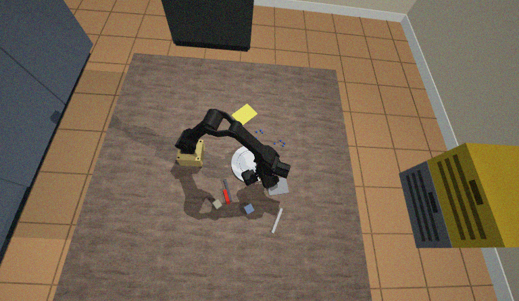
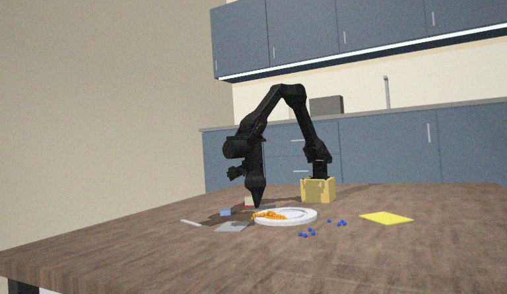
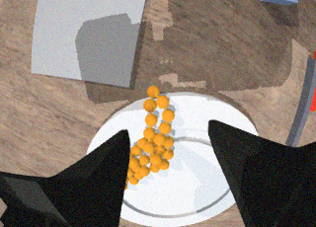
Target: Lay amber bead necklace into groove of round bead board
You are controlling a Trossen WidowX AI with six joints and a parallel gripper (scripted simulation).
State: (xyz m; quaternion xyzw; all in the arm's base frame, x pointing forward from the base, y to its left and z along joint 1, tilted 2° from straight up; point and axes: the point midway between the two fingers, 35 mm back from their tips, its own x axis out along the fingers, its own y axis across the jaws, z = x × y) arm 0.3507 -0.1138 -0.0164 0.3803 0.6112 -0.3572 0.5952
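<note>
Now: the grey square tile 90 mm ahead of my gripper tip, 40 mm to the right of it and 40 mm below it. The rest, counted from my gripper tip: red stick: 160 mm behind, 80 mm to the right, 40 mm below; white stick: 200 mm to the right, 80 mm ahead, 40 mm below; light blue cube: 150 mm to the right, 50 mm behind, 30 mm below.
</note>
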